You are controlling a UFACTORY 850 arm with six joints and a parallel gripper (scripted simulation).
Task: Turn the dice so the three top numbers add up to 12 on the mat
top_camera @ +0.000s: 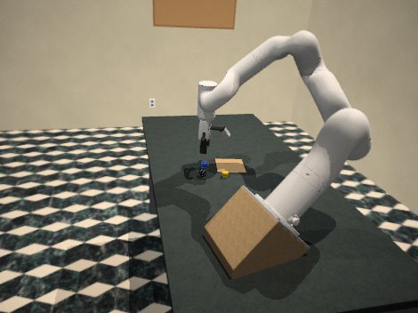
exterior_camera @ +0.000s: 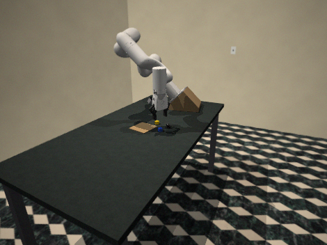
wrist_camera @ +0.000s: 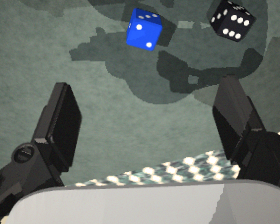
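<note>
Now: the blue die 90 mm below my hand. Also, from my hand: tan mat: 30 mm behind, 130 mm to the right, 100 mm below; black die: 70 mm behind, 40 mm to the left, 90 mm below; yellow die: 120 mm behind, 60 mm to the right, 90 mm below.
</note>
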